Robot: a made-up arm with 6 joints.
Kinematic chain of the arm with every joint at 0, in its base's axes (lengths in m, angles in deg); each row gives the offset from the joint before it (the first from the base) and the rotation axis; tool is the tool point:
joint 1: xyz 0 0 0.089 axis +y
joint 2: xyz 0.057 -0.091 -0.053 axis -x
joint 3: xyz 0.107 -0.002 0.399 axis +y
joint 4: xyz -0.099 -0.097 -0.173 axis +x
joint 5: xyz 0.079 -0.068 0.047 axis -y
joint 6: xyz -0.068 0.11 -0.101 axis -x
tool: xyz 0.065 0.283 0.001
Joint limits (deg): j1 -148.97..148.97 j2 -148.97..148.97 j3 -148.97..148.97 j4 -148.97..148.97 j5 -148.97..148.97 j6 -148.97..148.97
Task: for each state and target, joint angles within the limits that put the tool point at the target. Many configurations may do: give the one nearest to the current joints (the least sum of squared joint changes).
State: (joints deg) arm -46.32 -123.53 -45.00 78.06 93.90 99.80
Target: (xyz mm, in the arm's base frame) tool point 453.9 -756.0 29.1
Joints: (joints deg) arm -33.18 -102.77 -66.51 74.23 87.54 73.53
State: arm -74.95 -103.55 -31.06 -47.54 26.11 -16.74
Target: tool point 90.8 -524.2 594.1
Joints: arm -80.13 -107.24 -84.00 -27.99 40.03 -1.78
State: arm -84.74 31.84 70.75 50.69 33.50 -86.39
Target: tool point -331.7 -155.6 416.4
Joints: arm -62.70 23.71 65.07 50.57 4.95 -93.40
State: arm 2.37 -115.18 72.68 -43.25 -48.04 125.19
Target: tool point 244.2 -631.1 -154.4
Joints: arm -35.83 -85.56 66.86 -66.78 -31.08 148.97
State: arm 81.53 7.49 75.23 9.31 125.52 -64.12
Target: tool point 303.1 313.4 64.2
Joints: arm 91.08 37.44 89.05 13.96 119.39 -54.71
